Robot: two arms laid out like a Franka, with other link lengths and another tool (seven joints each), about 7 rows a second.
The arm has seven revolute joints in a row. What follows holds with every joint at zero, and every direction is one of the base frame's.
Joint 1 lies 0.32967 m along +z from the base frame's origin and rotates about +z.
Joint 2 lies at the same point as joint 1 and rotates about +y.
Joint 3 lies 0.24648 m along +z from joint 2 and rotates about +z.
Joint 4 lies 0.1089 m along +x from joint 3 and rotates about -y.
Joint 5 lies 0.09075 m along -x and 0.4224 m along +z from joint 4 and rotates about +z.
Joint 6 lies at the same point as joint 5 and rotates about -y.
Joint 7 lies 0.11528 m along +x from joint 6 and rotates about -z.
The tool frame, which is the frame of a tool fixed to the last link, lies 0.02 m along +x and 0.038 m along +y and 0.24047 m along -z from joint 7; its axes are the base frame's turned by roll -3.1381, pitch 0 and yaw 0.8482 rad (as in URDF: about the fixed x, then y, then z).
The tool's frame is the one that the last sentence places.
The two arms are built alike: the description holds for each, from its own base.
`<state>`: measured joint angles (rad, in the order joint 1, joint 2, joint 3, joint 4, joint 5, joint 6, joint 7); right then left.
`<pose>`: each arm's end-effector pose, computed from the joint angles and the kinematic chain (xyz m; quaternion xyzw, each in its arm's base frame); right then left.
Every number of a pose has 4 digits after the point. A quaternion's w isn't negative.
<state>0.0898 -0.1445 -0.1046 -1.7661 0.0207 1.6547 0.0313 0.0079 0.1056 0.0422 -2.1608 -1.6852 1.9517 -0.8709</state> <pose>0.6437 0.0318 0.4236 -0.9205 -0.3901 -0.0213 0.0114 0.6529 -0.1569 0.2312 0.1219 0.7512 -0.5446 0.3525</pose>
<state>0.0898 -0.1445 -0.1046 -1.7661 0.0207 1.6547 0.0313 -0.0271 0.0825 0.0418 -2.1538 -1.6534 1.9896 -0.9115</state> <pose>0.6437 0.0318 0.4236 -0.9205 -0.3901 -0.0213 0.0114 0.6518 -0.1729 0.2420 0.1315 0.7609 -0.5363 0.3409</pose>
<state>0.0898 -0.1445 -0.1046 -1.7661 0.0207 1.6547 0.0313 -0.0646 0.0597 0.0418 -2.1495 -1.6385 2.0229 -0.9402</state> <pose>0.6437 0.0318 0.4236 -0.9205 -0.3901 -0.0213 0.0114 0.6506 -0.1912 0.2543 0.1400 0.7655 -0.5311 0.3352</pose>
